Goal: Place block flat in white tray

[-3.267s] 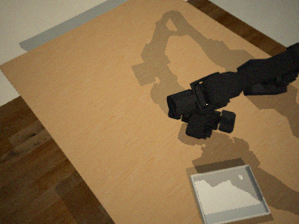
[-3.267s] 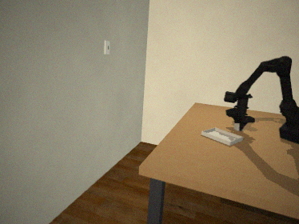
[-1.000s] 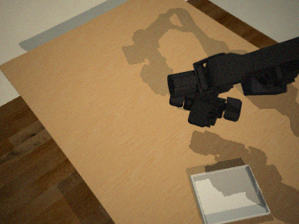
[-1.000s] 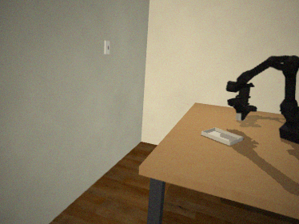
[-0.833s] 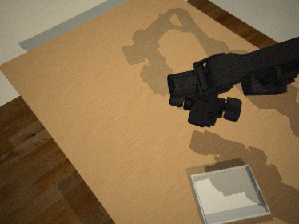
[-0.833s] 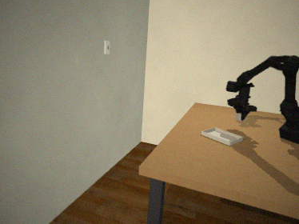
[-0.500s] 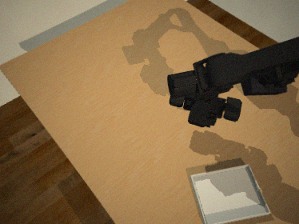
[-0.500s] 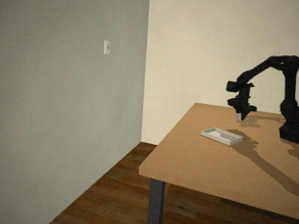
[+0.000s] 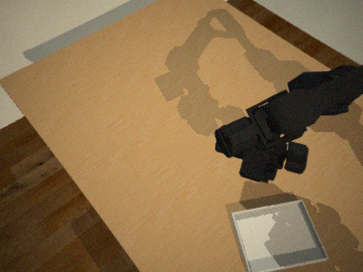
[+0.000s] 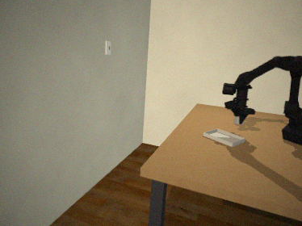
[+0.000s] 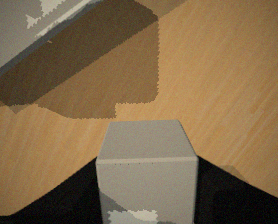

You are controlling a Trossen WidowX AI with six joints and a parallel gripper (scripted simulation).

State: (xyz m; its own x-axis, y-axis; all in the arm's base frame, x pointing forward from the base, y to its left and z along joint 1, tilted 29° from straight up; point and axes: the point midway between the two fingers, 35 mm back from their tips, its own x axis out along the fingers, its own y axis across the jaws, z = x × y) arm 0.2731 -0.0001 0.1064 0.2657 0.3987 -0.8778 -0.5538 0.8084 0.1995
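The white tray lies 5 cm ahead of my hand, 14 cm to the left of it and 9 cm below it. From my hand the other things lie so: block 2 cm below.
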